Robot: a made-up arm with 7 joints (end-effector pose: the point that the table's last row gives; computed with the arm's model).
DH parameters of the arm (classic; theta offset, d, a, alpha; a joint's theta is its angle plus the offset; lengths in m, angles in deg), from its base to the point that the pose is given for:
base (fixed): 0 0.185 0 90
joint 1: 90 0.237 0.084 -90
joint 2: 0 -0.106 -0.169 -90
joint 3: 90 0.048 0.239 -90
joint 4: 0 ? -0.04 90
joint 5: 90 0.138 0.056 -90
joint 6: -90 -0.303 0.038 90
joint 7: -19.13 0 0.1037 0
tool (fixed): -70.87 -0.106 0 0
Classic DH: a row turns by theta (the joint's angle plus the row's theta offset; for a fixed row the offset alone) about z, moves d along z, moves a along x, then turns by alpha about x.
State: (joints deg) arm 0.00 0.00 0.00 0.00 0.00 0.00 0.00
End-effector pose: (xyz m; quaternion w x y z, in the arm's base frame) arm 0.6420 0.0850 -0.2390 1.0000 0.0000 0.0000 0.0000
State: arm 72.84 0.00 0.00 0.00 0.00 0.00 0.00
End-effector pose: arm 0.5945 0.0850 0.6733 0.8047 0.0000 -0.5937 0.0000
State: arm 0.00 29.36 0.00 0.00 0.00 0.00 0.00
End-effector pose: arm 0.6420 -0.2055 -0.3316 0.9674 -0.2534 0.0000 0.0000
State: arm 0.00 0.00 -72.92 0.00 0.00 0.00 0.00
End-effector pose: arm 0.5875 0.0850 0.5128 0.8043 0.0000 -0.5943 0.0000
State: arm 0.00 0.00 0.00 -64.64 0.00 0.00 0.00
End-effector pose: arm 0.2246 0.1967 -0.2390 0.8451 0.0000 0.0000 0.5346
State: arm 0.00 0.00 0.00 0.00 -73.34 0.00 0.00
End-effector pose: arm 0.5568 0.0850 0.1994 0.8021 0.0000 -0.5972 0.0000
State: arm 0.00 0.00 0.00 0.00 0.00 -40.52 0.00
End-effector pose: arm 0.6420 0.1212 -0.1252 0.9381 0.3463 0.0000 0.0000
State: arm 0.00 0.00 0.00 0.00 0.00 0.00 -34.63
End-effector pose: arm 0.6916 0.0483 -0.2390 0.9547 0.0000 0.0000 -0.2976
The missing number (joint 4, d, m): 0.177
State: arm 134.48 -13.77 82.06 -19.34 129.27 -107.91 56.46
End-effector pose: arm 0.3154 0.0232 0.0706 0.8163 0.5589 0.1075 -0.0985
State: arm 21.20 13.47 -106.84 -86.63 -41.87 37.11 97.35
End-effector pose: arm 0.2093 0.0393 0.2931 0.3393 0.9185 0.1583 -0.1275
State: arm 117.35 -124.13 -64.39 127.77 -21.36 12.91 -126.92
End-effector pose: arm -0.1052 0.0622 0.4746 0.3077 -0.0508 0.8463 -0.4318
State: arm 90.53 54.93 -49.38 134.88 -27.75 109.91 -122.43
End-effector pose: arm -0.1799 -0.4238 0.3334 0.5931 -0.2241 -0.3981 0.6630
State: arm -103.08 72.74 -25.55 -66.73 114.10 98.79 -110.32
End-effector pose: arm -0.0687 -0.8353 -0.2523 0.1670 -0.0497 -0.1446 0.9740
